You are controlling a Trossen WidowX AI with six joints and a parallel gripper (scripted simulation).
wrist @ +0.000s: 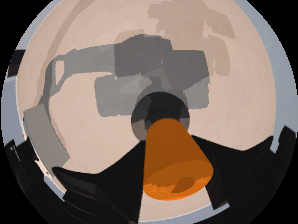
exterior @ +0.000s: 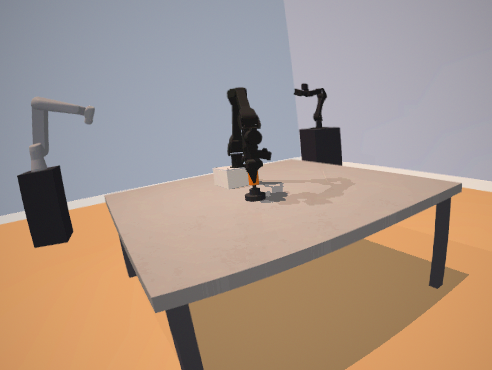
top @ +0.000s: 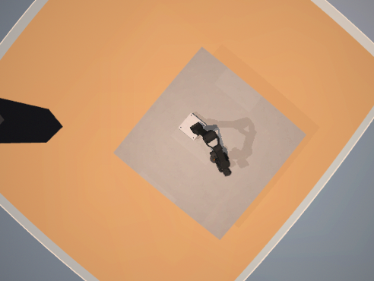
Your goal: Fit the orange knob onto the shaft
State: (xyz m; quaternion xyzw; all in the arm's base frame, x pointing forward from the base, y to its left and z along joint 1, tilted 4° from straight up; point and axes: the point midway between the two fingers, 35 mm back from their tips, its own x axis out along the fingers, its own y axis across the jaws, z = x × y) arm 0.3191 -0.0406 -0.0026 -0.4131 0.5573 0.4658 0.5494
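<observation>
Right now my gripper tip is 20 mm below the orange knob. From my gripper tip the other things lie so: round pedestal 40 mm below.
</observation>
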